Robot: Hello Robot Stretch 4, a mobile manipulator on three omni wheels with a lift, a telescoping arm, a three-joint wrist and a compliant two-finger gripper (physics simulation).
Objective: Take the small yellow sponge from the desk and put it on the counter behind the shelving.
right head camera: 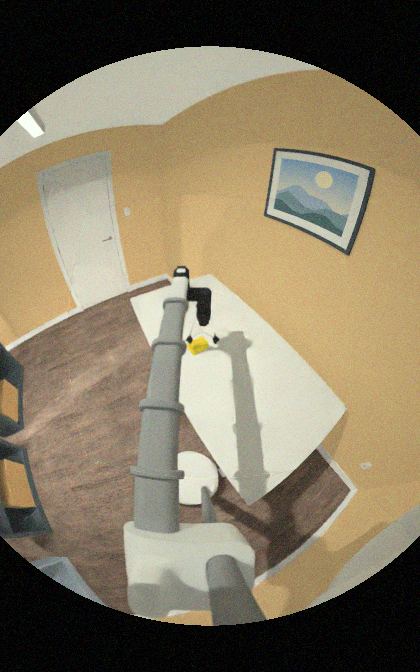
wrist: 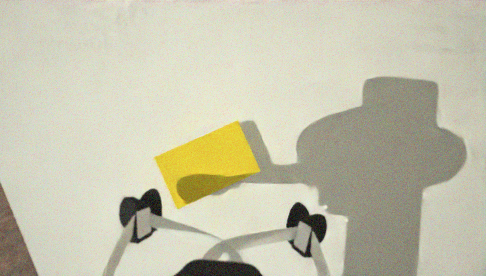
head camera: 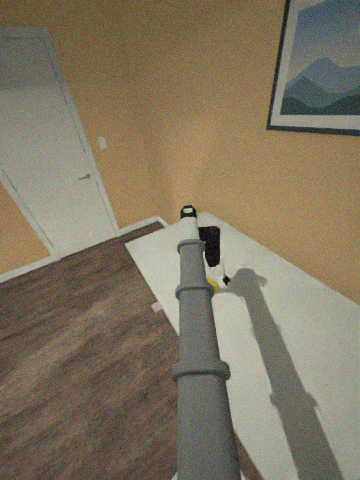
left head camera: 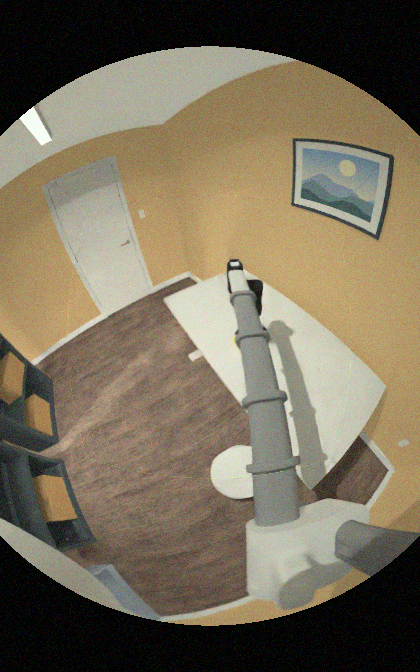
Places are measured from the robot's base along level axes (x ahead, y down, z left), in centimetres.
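Pixels of known places: gripper, fingertip midpoint: (wrist: 225, 212) (head camera: 212, 284).
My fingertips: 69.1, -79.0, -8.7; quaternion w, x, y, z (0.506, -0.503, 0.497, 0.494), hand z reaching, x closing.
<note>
Behind a point stands the place of what it marks, as x, y, z.
The small yellow sponge (head camera: 212, 285) {72.9, -73.6, -9.5} (right head camera: 198, 345) (wrist: 205, 160) {73.3, -73.7, -5.9} lies flat on the white desk (head camera: 300, 320) {54.1, -69.3, -45.6} (left head camera: 340, 370) (right head camera: 295, 390) (wrist: 75, 75) {81.7, -69.3, 11.8}. In the left head camera view a sliver of it shows beside the arm. My gripper (right head camera: 202, 339) (wrist: 225, 212) {69.1, -79.0, -8.7} points down over the desk, open and empty. In the wrist view the sponge lies just beyond the fingertips, a little left of the middle between them, and is turned at an angle. A finger's shadow falls on its near edge. The counter behind the shelving does not show clearly in any view.
Dark shelving (left head camera: 62, 500) (right head camera: 25, 460) with orange boxes stands at the left. A round white seat (left head camera: 230, 472) (right head camera: 200, 480) stands beside the desk's front edge. The orange wall with a framed picture (left head camera: 340, 185) (right head camera: 317, 195) runs behind the desk. A blue-grey object (left head camera: 125, 592) shows at the lower left.
</note>
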